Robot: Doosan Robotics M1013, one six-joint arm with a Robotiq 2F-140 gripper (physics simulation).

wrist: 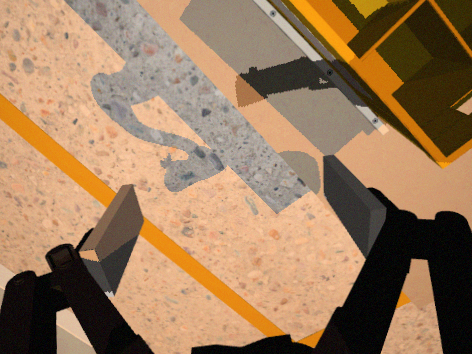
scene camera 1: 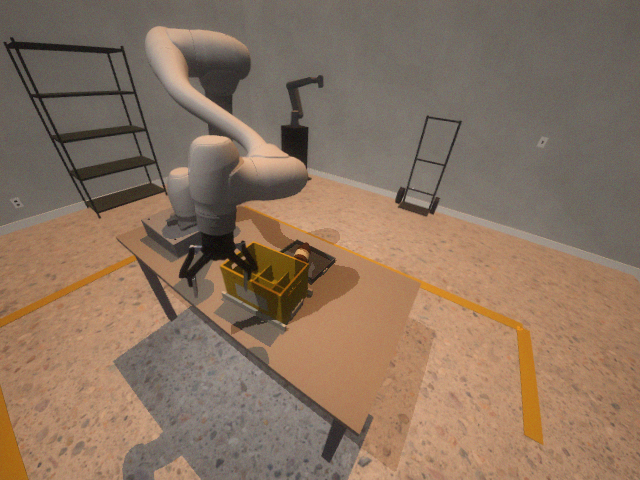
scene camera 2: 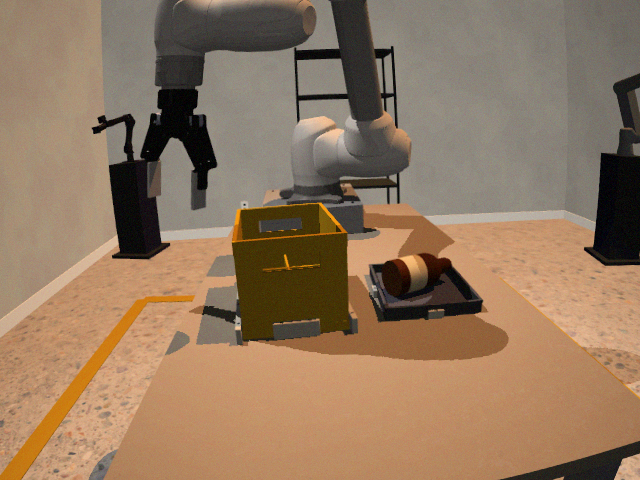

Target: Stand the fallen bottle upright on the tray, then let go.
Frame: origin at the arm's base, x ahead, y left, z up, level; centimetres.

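Seen in the pictures: gripper, fingertip midpoint: (wrist: pixel 230 189) (scene camera 1: pixel 221 291) (scene camera 2: pixel 174 202); arm's base, link origin: (scene camera 1: pixel 192 217) (scene camera 2: pixel 318 197).
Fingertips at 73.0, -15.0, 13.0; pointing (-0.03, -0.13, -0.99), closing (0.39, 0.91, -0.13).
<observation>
Pixels of each thing's middle, then the offset from my fingertips to it, as dx, dy, dz. Level surfaces: height alone.
- brown bottle, body centre: (scene camera 2: pixel 421 271) (scene camera 1: pixel 303 253) -15.1, +45.9, -18.5
- black tray, body centre: (scene camera 2: pixel 420 286) (scene camera 1: pixel 304 258) -14.0, +45.8, -21.5
- yellow crate, body centre: (scene camera 2: pixel 286 263) (scene camera 1: pixel 266 281) -6.8, +19.3, -14.0
- table, surface height: dz -22.8
The brown bottle (scene camera 1: pixel 302 253) (scene camera 2: pixel 417 272) with a cream label lies on its side on the black tray (scene camera 1: pixel 324 272) (scene camera 2: pixel 408 312). In the scene camera 2 view its base faces the near left and its neck points to the back right. My gripper (scene camera 1: pixel 220 286) (scene camera 2: pixel 176 187) (wrist: pixel 230 189) is open, with nothing between its fingers. It points down and hangs high, at the far side of the yellow crate from the tray, well away from the bottle. The bottle and tray do not show in the wrist view.
The yellow crate (scene camera 1: pixel 289 305) (scene camera 2: pixel 292 291) (wrist: pixel 387 82) with inner dividers stands on the table (scene camera 1: pixel 341 356) (scene camera 2: pixel 361 403), between the gripper's side and the tray. Low grey brackets (scene camera 2: pixel 296 329) edge its base. The table's long edge runs beneath the gripper's side.
</observation>
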